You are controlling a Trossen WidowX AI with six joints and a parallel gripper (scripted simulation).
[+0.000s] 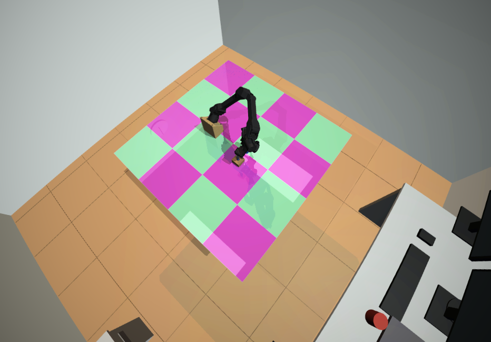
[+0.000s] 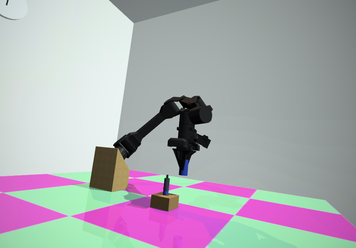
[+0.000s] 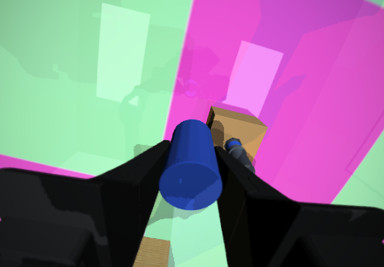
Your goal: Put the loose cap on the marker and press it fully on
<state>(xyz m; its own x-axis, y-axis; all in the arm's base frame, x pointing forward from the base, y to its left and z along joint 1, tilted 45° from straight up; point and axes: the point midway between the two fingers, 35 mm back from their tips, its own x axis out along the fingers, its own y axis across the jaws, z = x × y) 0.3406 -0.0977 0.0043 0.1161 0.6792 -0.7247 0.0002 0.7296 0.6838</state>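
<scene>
Right now my gripper tip is 3 cm past the wooden holder block, 6 cm to the left of it and 10 cm above it. From my gripper tip the other things lie so: blue marker cap: 1 cm above.
</scene>
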